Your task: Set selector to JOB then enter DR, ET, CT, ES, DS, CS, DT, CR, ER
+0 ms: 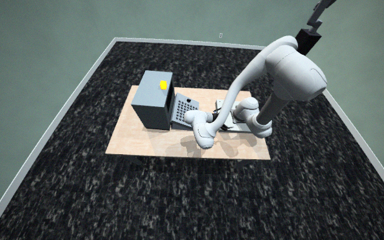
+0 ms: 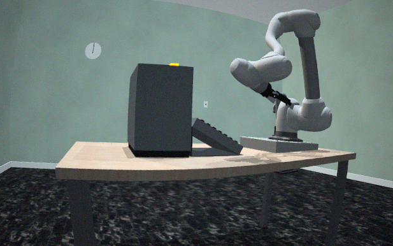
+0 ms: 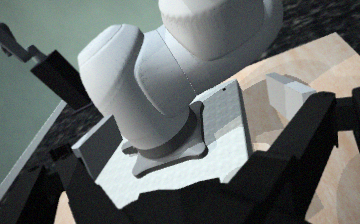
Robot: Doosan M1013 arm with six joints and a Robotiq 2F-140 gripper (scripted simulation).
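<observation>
Right now the key is 350 mm ahead of my hand, 160 mm below it and 150 mm to the right of it. From my hand the other things lie so: selector knob (340 mm to the right, 330 mm ahead, 150 mm below); then sloped keypad (360 mm ahead, 240 mm to the right, 200 mm below).
</observation>
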